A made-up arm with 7 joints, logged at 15 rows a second.
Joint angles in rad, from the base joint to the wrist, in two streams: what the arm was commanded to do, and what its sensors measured. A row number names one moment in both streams.
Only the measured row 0 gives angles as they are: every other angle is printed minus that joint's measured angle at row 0.
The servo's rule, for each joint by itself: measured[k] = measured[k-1] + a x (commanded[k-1-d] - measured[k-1]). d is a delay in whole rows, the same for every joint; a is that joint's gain. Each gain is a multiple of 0.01, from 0.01 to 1. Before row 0 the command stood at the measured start. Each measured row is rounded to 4 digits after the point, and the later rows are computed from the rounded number. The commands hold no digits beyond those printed.
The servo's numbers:
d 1
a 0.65 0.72 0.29 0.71 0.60 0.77 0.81
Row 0, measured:
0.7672 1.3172 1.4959 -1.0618 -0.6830 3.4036 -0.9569
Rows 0 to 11, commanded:
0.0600 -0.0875 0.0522 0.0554 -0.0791 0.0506 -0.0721
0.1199 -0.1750 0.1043 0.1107 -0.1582 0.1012 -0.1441
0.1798 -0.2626 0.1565 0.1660 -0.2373 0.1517 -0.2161
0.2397 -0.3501 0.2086 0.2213 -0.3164 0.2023 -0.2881
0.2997 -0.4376 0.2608 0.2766 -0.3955 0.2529 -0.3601
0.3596 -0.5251 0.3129 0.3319 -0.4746 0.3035 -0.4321
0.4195 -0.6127 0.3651 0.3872 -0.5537 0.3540 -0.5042
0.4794 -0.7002 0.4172 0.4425 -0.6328 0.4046 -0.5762
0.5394 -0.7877 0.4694 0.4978 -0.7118 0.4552 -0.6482
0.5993 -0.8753 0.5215 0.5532 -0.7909 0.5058 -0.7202
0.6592 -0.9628 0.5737 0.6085 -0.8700 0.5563 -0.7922
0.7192 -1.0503 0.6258 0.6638 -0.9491 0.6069 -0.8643
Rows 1 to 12, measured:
0.0000 0.0000 0.0000 0.0000 0.0000 0.0000 0.0000
0.0390 -0.0630 0.0151 0.0393 -0.0475 0.0390 -0.0584
0.0916 -0.1436 0.0410 0.0900 -0.1139 0.0869 -0.1278
0.1489 -0.2293 0.0745 0.1440 -0.1879 0.1368 -0.1993
0.2079 -0.3163 0.1134 0.1989 -0.2650 0.1872 -0.2712
0.2676 -0.4036 0.1561 0.2541 -0.3433 0.2378 -0.3432
0.3274 -0.4911 0.2016 0.3093 -0.4221 0.2884 -0.4152
0.3873 -0.5787 0.2490 0.3646 -0.5011 0.3389 -0.4873
0.4472 -0.6662 0.2978 0.4199 -0.5801 0.3895 -0.5593
0.5071 -0.7537 0.3476 0.4752 -0.6591 0.4401 -0.6313
0.5670 -0.8413 0.3980 0.5306 -0.7382 0.4907 -0.7033
0.6269 -0.9288 0.4490 0.5859 -0.8173 0.5412 -0.7753

